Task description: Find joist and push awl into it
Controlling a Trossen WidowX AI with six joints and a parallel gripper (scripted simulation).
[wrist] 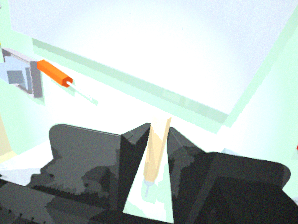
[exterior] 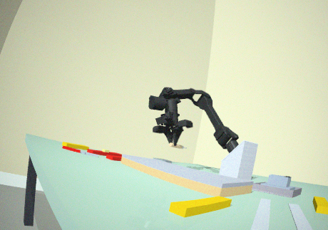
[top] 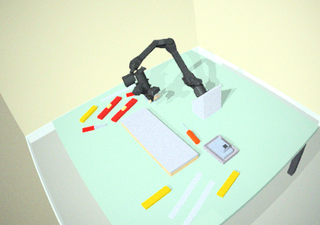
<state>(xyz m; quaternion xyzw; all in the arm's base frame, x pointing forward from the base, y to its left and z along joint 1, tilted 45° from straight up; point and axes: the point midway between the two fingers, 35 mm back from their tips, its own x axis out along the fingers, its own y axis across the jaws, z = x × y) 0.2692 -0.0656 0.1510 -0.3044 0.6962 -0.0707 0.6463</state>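
The thin wooden tool lies 5 cm behind my gripper tip and 2 cm to the right of it. Round my gripper tip: orange-handled awl: 24 cm to the left, 10 cm below, 9 cm behind; small grey box: 16 cm to the right, 10 cm below, 6 cm behind; grey tray: 48 cm to the left, 17 cm behind, 10 cm below.
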